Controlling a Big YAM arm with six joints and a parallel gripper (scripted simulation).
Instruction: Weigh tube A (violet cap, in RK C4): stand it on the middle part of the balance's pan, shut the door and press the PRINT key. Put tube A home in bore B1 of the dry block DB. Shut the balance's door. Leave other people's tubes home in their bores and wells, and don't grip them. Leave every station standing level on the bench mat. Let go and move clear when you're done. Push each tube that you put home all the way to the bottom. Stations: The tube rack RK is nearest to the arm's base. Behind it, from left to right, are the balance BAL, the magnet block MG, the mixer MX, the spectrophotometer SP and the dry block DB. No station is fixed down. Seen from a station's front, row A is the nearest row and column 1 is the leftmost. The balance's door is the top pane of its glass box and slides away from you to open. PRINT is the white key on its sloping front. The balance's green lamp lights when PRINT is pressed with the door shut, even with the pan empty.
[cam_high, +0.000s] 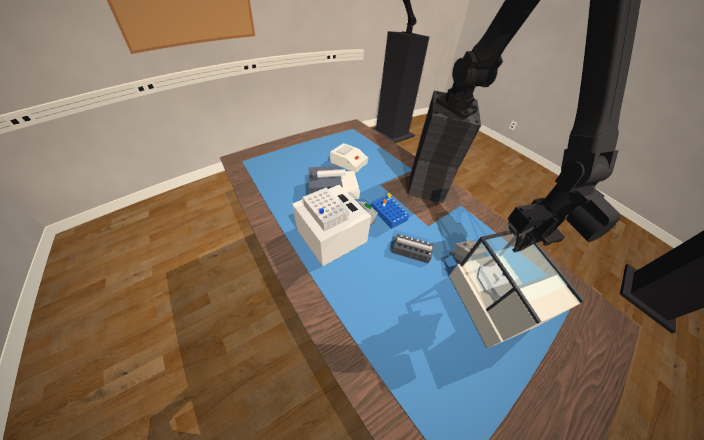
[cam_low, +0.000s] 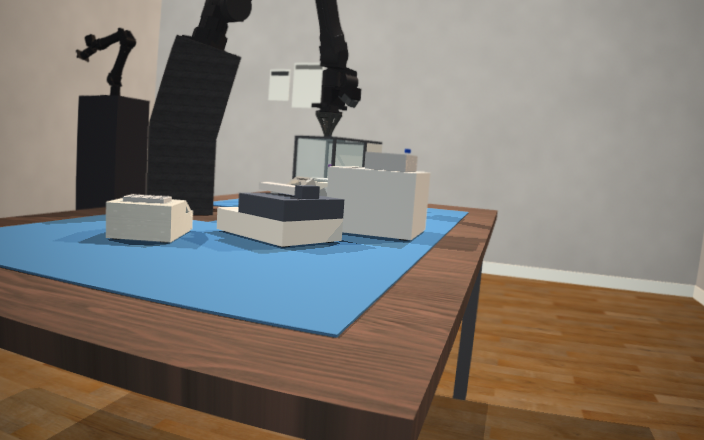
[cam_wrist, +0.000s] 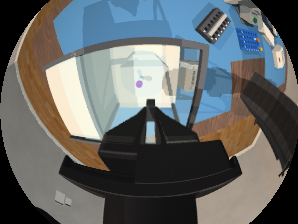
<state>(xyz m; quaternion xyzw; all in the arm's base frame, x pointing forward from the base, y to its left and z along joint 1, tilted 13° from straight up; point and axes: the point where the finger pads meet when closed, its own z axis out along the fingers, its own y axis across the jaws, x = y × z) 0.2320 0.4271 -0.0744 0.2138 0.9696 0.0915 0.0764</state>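
The round white print key lies 50 mm behind my hand, 120 mm to the right of it and 150 mm below it. Also, from my hand: balance door 10 mm ahead, 30 mm to the left, 10 mm below; blue rack RK 20 mm ahead, 420 mm to the right, 210 mm below; dark magnet block 90 mm ahead, 240 mm to the right, 200 mm below.
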